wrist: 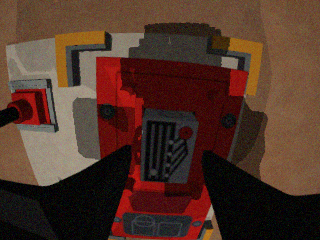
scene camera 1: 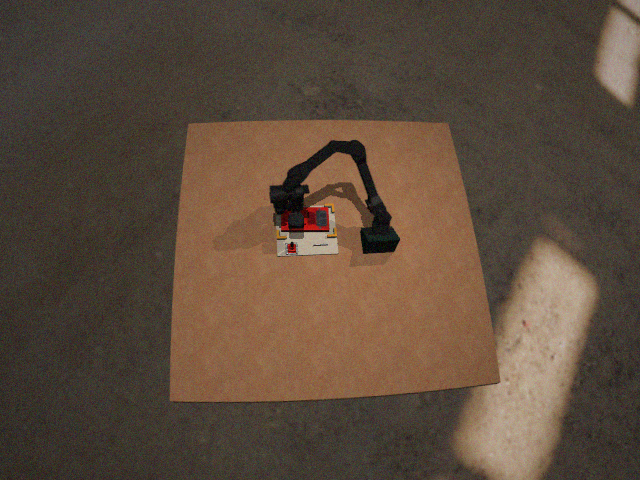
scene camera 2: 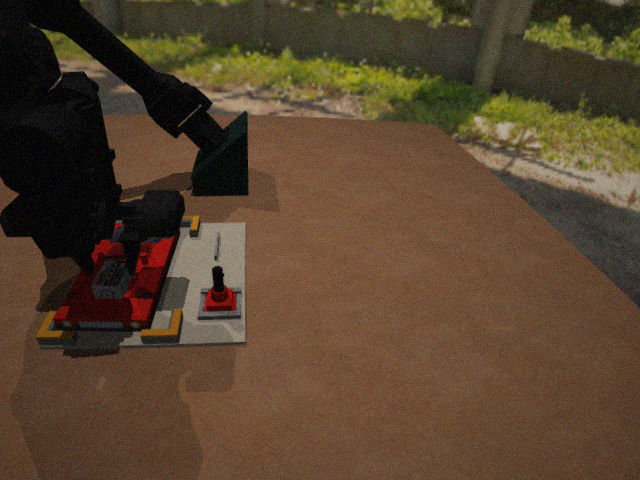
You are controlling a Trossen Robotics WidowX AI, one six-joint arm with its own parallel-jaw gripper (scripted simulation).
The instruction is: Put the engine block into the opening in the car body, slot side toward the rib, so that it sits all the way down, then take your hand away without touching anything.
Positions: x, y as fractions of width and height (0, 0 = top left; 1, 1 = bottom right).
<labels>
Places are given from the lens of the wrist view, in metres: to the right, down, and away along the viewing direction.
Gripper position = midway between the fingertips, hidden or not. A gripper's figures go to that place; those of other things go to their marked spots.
my gripper (wrist: 0.52, 0.64): 0.01, 0.02, 0.10
red car body (wrist: 0.39, 0.36): -0.02, -0.02, 0.09
grey plate (wrist: 0.20, 0.28): -0.07, -0.04, 0.10
The marked spots on the grey plate and the red car body are 0.06 m apart.
</labels>
